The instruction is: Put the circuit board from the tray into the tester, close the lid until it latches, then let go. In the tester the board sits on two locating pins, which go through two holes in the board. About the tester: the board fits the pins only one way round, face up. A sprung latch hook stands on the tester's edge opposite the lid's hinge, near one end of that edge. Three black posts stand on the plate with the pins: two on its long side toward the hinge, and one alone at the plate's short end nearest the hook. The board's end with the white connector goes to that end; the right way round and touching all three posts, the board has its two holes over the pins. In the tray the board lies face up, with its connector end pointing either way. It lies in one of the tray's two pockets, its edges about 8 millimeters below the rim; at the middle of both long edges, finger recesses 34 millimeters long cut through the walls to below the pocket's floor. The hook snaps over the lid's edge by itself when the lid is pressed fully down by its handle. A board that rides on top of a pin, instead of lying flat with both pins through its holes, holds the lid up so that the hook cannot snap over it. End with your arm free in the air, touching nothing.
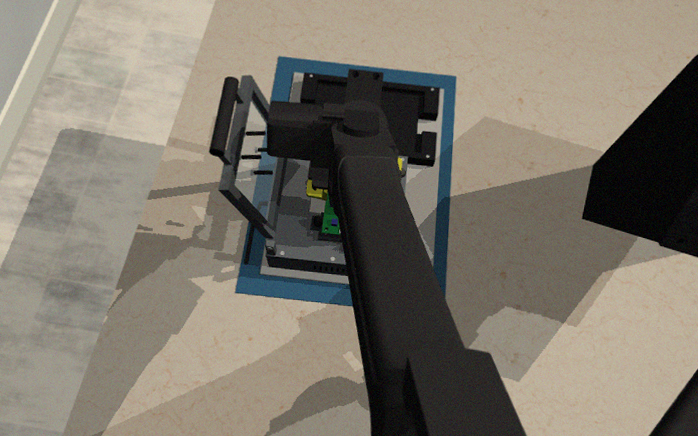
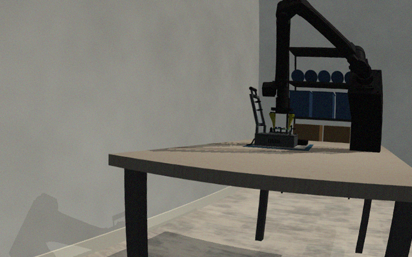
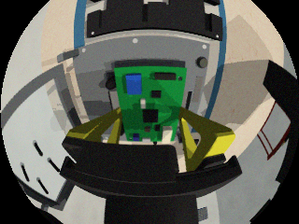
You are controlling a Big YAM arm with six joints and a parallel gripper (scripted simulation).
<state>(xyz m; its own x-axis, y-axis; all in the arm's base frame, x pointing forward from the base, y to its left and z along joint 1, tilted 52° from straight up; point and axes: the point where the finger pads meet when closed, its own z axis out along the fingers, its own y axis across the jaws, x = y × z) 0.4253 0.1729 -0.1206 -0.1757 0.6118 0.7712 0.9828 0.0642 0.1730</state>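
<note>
My gripper is now right at the green circuit board. The rest, counted from my hand: see-through lid 120 mm ahead, 90 mm above, 20 mm to the left.
</note>
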